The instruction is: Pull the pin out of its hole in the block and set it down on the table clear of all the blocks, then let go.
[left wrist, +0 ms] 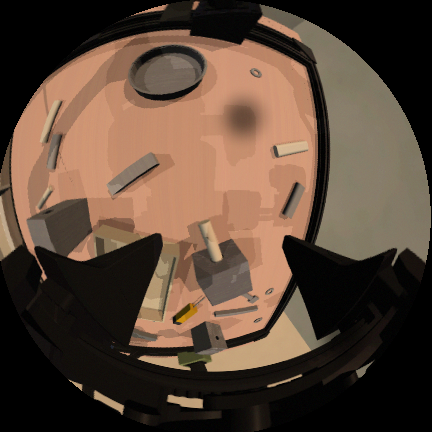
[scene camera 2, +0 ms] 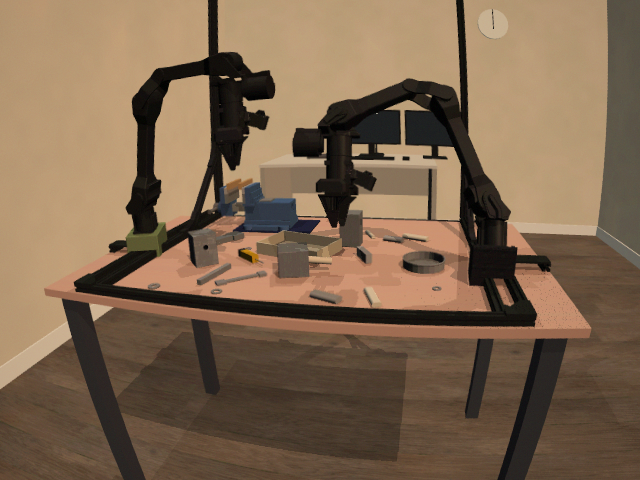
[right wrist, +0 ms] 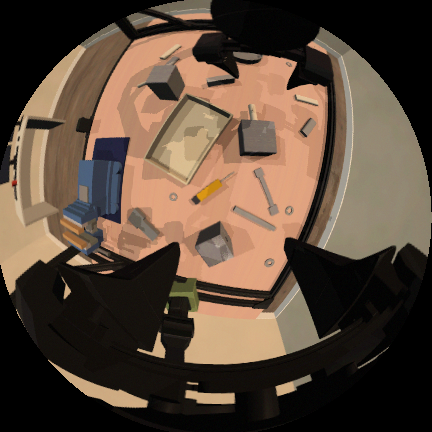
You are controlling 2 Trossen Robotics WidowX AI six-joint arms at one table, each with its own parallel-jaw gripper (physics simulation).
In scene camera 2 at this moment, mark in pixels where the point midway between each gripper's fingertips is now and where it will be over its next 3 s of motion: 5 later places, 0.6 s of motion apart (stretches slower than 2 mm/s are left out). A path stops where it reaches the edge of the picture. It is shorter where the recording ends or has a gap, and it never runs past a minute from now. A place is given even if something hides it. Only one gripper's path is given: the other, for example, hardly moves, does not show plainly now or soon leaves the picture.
My left gripper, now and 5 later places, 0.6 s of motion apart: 338, 226; 337, 250; 335, 255; 331, 268; 319, 227; 320, 229
